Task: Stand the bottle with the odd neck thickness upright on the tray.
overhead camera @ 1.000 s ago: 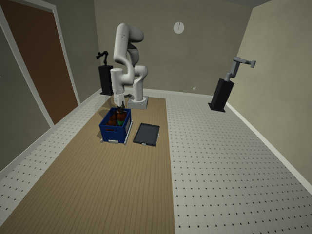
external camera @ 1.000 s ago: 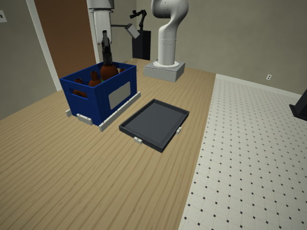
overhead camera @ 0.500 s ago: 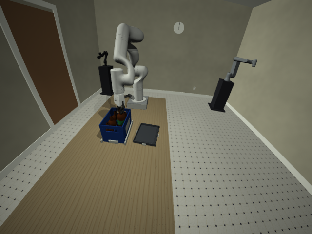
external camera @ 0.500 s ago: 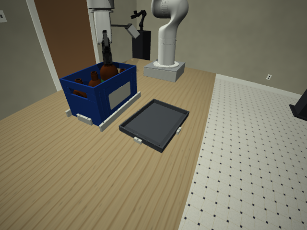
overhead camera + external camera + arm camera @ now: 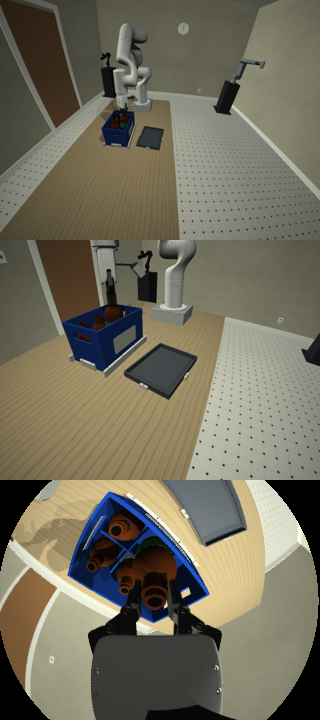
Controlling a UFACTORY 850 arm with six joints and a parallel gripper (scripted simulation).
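The bottle is 7 cm below my hand. Round my hand: dark grey tray (23 cm below, 22 cm to the left, 3 cm behind); blue crate (16 cm below, 4 cm to the right, 1 cm ahead).
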